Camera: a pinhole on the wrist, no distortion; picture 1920 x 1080 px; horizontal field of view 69.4 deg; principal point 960.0 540.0 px. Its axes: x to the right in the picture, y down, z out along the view. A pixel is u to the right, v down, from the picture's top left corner.
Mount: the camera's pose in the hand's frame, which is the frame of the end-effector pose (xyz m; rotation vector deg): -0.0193 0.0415 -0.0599 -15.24 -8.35 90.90
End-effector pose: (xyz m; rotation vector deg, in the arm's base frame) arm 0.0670 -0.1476 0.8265 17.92 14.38 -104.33
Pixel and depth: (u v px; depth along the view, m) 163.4 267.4 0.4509
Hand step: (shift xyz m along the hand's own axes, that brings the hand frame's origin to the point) -0.0463 -0.1811 0.4176
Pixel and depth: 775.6 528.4 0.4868
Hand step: -0.1404 0.0121 0.4151
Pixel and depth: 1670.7 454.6 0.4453
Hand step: -0.1118 0.3021 0.3581
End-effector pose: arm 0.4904 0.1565 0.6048 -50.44 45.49 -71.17
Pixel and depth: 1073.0 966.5 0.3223
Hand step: -0.1990 0.0873 0.2230
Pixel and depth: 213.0 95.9 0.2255
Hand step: -0.0060 -0.0608 0.1854
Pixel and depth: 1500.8 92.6 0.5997
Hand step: 0.0085 0.3248 0.5490
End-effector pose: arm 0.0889 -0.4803 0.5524 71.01 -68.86 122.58
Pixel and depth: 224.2 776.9 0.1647
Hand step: -0.0877 -0.0348 0.0984
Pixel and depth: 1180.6 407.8 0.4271
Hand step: -0.0917 0.1414 0.3566
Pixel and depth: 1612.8 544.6 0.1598
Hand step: -0.0624 0.1280 0.0880
